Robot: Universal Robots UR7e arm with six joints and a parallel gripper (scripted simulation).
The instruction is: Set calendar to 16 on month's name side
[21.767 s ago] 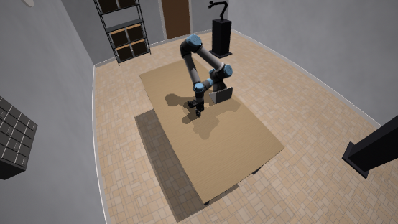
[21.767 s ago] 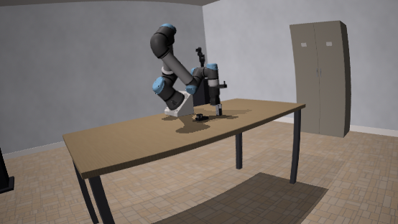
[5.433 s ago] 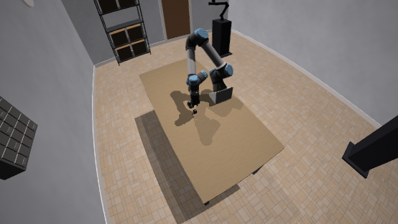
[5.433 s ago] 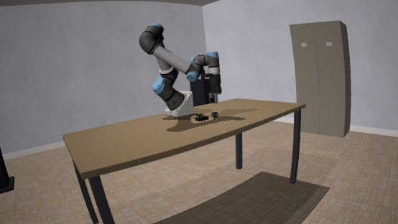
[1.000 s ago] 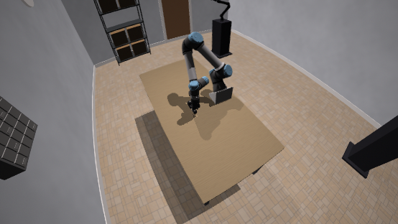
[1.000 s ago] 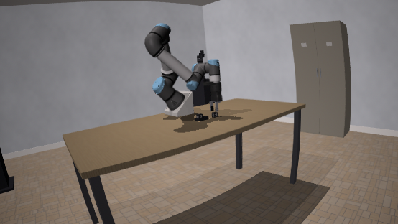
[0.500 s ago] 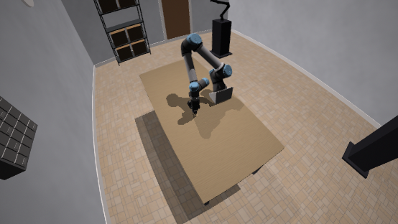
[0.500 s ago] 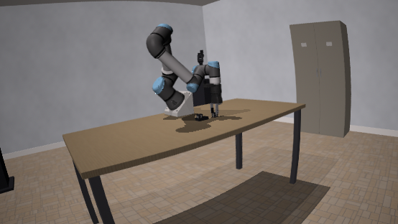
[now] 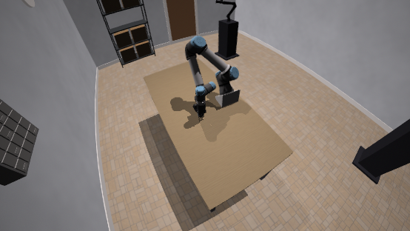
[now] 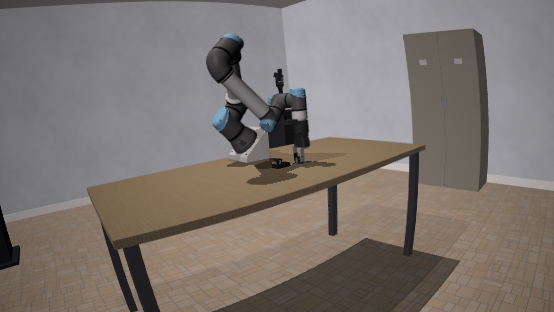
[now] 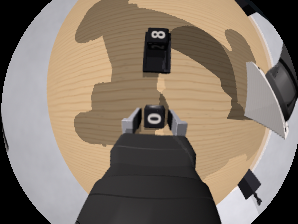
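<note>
The black date cube lies 10 mm below my hand. Round my hand: dark calendar tray: 100 mm to the right, 20 mm below, 20 mm behind.
</note>
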